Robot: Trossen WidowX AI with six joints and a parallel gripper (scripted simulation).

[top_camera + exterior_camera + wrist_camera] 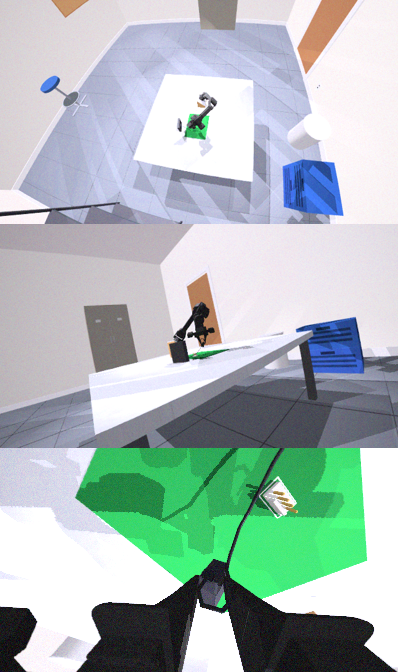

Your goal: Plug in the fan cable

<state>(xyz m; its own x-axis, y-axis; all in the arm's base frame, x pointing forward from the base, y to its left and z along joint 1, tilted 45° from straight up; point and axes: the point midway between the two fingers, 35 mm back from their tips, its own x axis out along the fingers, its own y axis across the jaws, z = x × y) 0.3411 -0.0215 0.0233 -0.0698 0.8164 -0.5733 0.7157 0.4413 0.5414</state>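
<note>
Right now my gripper tip is 8 cm above the green board and 4 cm to the left of it. The rest, counted from my gripper tip: black fan: 22 cm to the right, 2 cm ahead, 1 cm below; then white four-pin fan header: 9 cm to the right, 7 cm below, 1 cm behind; then black fan plug: 1 cm behind.
</note>
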